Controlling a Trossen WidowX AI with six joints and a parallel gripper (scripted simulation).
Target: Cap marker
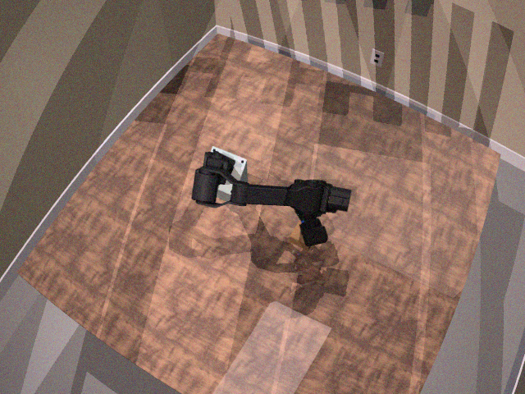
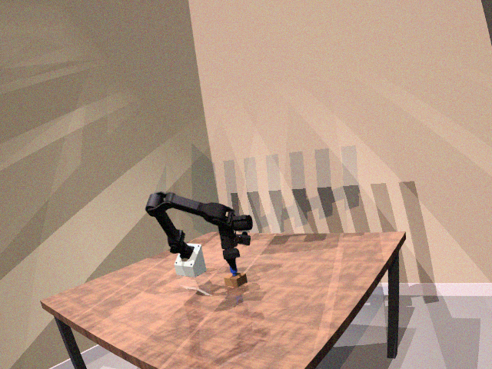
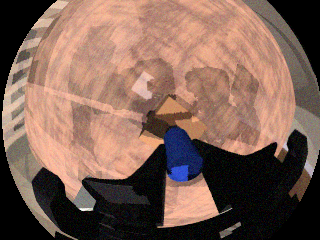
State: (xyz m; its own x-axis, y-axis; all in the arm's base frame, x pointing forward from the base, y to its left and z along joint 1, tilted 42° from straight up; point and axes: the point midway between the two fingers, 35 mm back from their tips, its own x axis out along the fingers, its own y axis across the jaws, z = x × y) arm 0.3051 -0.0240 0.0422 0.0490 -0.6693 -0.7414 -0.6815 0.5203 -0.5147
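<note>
Now: gripper tip 10 mm below the blue cap. From my gripper tip the other things lie so: holder block (50 mm below).
</note>
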